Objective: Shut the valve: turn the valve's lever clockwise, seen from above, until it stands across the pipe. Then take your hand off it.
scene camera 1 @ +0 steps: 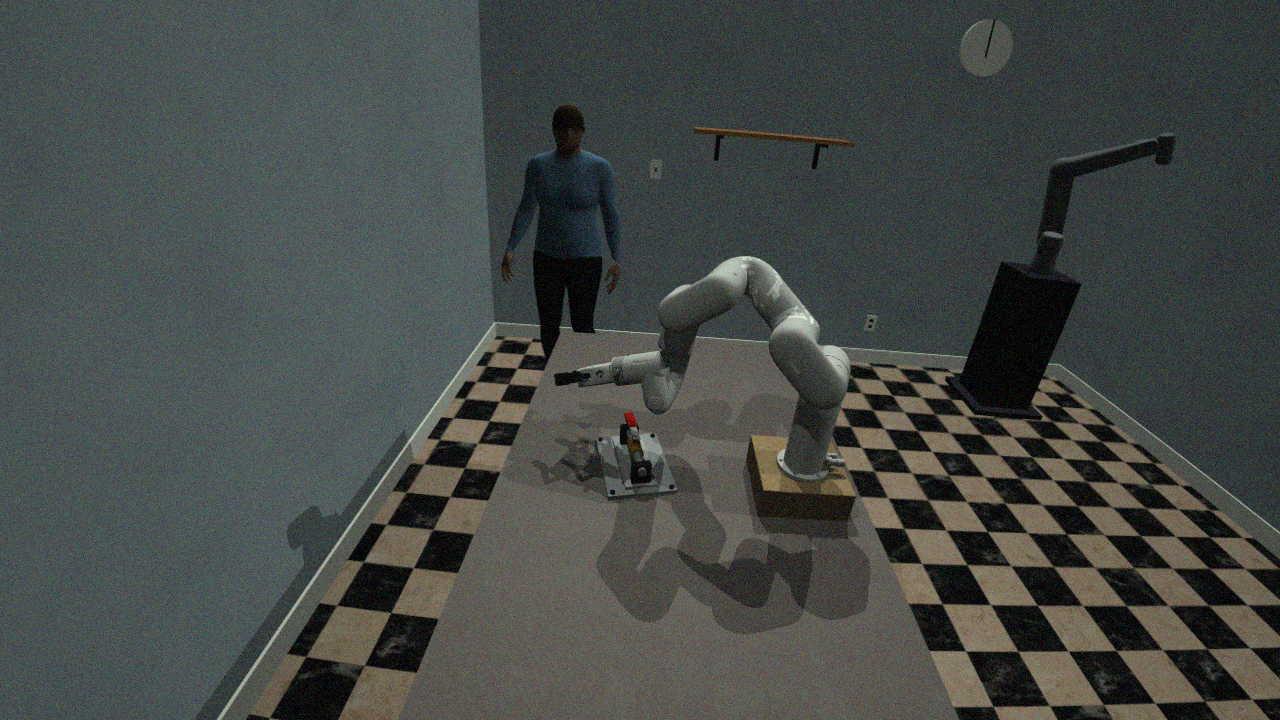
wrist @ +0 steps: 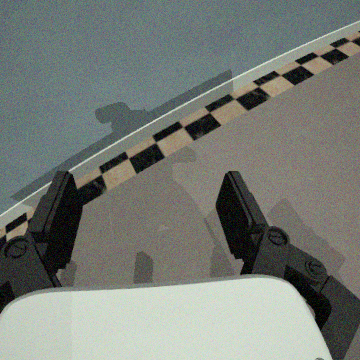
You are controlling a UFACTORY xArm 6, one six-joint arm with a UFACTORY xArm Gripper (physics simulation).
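Note:
The valve (scene camera 1: pixel 636 447) stands on a pale square plate (scene camera 1: pixel 614 484) on the table in the scene view. Its lever, with a red end (scene camera 1: pixel 631 419), sits on top and looks roughly in line with the pipe, though it is small and its exact angle is hard to tell. My gripper (scene camera 1: pixel 567 378) (wrist: pixel 151 188) is open, with its two black fingers wide apart and no object between them. It is held above the table, behind and to the left of the valve in the scene view, apart from the lever. The valve does not show in the wrist view.
The arm's base stands on a wooden block (scene camera 1: pixel 803 503) to the right of the valve. A wall (scene camera 1: pixel 268 223) (wrist: pixel 100 50) runs along the left beyond a strip of checkered floor. A person (scene camera 1: pixel 569 205) stands behind the table. Another arm on a black pedestal (scene camera 1: pixel 1020 335) is far right.

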